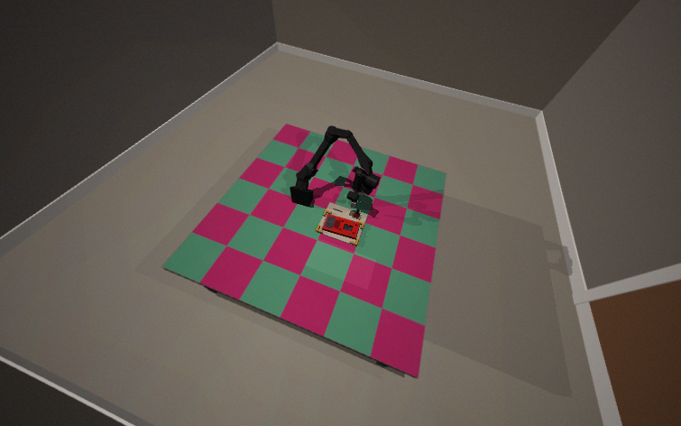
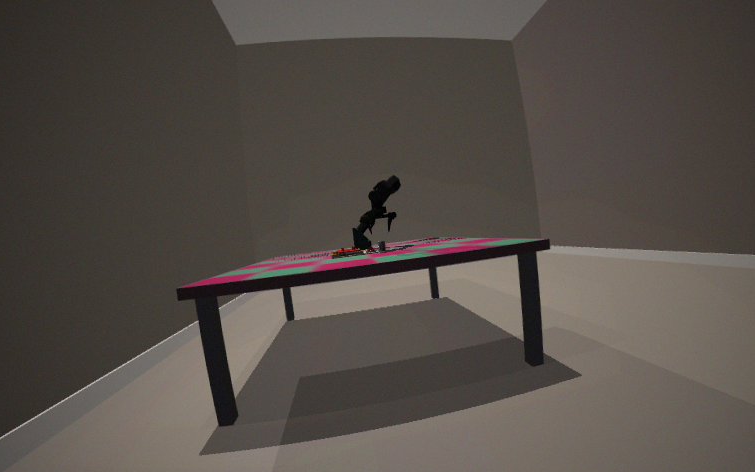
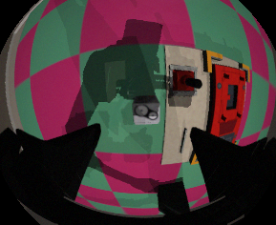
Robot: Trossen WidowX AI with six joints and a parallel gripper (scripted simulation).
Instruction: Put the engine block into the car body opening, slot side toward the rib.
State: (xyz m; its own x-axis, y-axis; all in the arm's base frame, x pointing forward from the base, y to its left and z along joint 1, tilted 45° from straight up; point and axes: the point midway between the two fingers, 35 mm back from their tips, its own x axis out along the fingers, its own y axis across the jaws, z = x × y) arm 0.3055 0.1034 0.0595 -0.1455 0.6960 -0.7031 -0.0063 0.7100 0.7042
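Now: gripper tip 7 cm above the grey engine block.
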